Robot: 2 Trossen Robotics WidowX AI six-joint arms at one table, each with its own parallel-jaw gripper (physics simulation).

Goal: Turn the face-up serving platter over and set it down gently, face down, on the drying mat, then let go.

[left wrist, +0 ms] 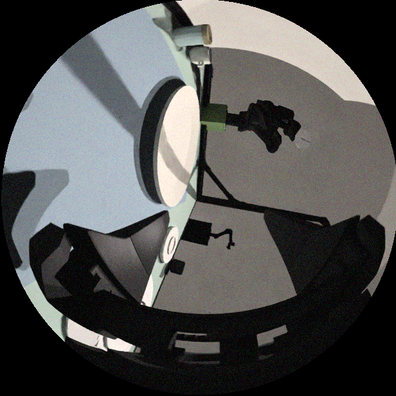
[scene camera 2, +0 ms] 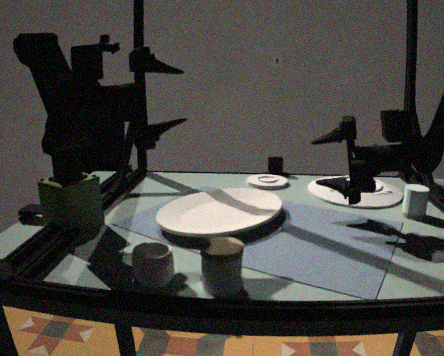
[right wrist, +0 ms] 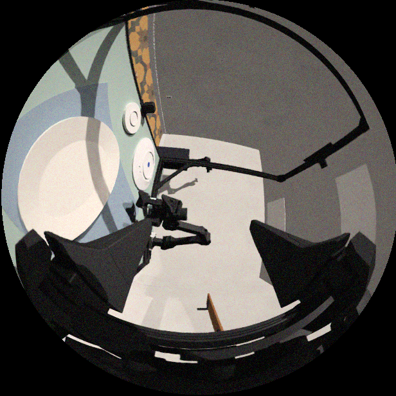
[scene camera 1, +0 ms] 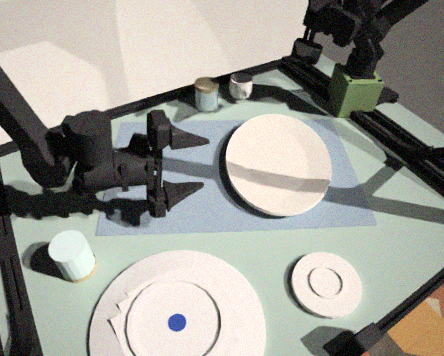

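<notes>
The cream serving platter lies on the blue drying mat, with its shallow hollow up and its rim above a dark shadow. My left gripper is open and empty, low over the mat, and points at the platter across a gap. My right gripper is open and empty, well above the platter's level, near the platter's left side in scene camera 2. Its fingertips do not show clearly in scene camera 1.
A lidded jar and a small cup stand near one table edge. A large plate with a smaller plate on it, a saucer and a pale jar stand beyond the mat. A green block supports the right arm.
</notes>
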